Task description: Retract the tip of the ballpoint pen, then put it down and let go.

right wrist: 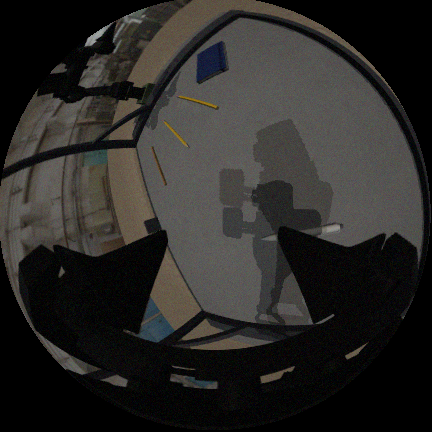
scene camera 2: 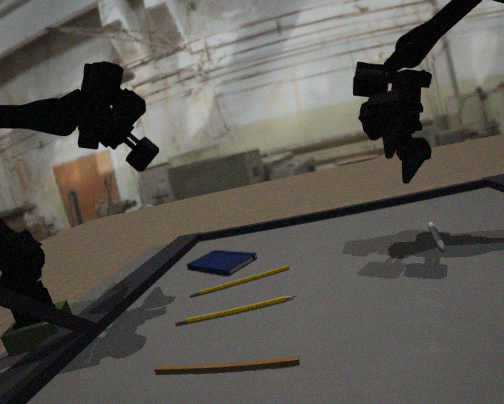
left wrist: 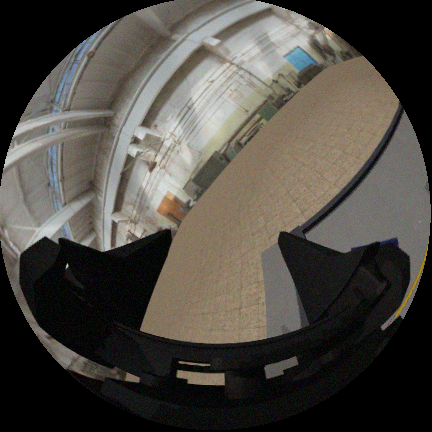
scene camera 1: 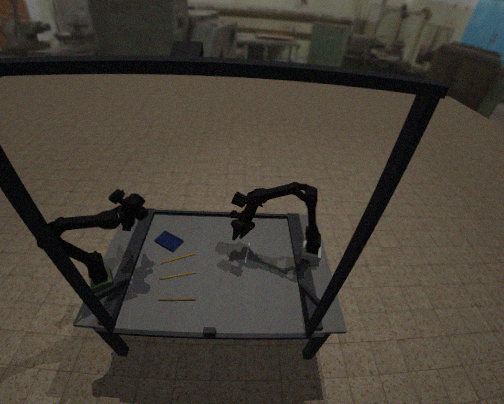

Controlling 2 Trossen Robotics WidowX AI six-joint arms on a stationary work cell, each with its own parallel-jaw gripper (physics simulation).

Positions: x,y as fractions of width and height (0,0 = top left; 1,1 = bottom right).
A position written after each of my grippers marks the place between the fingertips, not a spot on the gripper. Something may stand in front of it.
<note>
My left gripper (scene camera 2: 0.26,0.34) is open, with nothing in its grasp. A blue notebook (scene camera 2: 0.44,0.65) rests on the table. I also see my right gripper (scene camera 2: 0.79,0.42) and a dark frame (scene camera 2: 0.08,0.91).
The blue notebook also shows in the right wrist view (right wrist: 0.49,0.14). My left gripper is seen too in the left wrist view (left wrist: 0.52,0.55). My right gripper shows as well in the right wrist view (right wrist: 0.52,0.54).
</note>
